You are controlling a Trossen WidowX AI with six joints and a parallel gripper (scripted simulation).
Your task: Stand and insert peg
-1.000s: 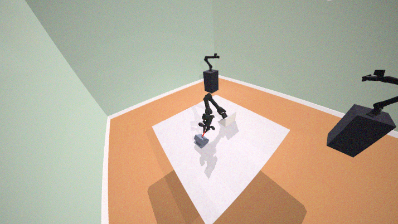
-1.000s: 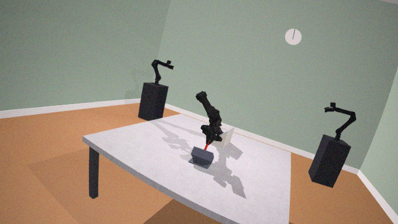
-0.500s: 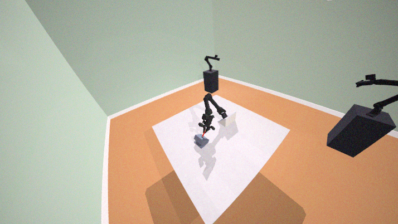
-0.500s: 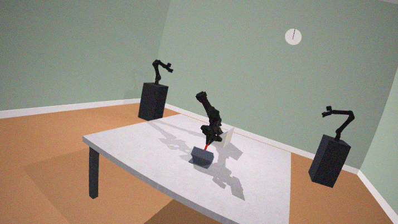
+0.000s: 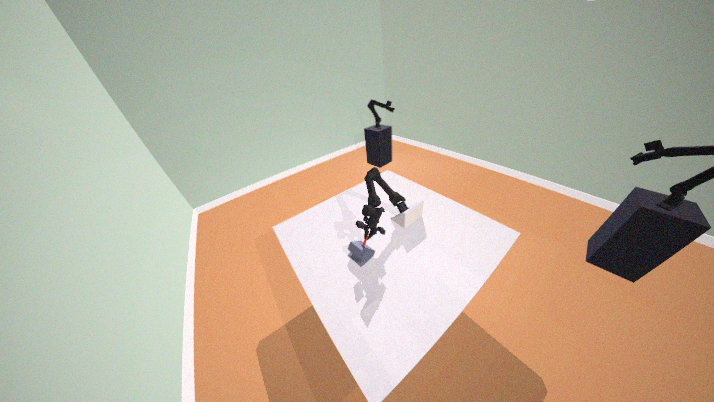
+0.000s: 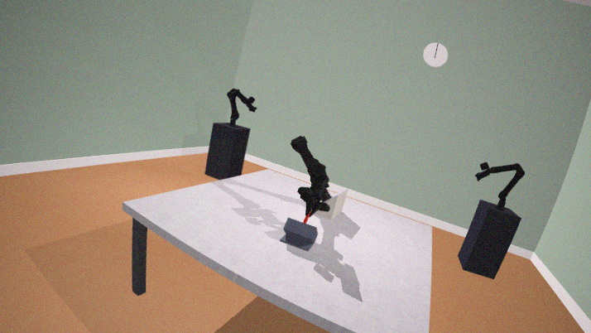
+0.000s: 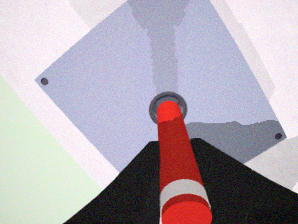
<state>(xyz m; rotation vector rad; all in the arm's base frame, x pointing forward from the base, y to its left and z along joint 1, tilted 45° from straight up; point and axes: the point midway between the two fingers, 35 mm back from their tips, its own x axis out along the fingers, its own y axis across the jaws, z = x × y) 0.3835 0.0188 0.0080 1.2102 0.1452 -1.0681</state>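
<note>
Right now the sloped panel is 6 cm below my gripper tip and 5 cm ahead of it. Round my gripper tip: red peg: 1 cm behind, 1 cm above.
</note>
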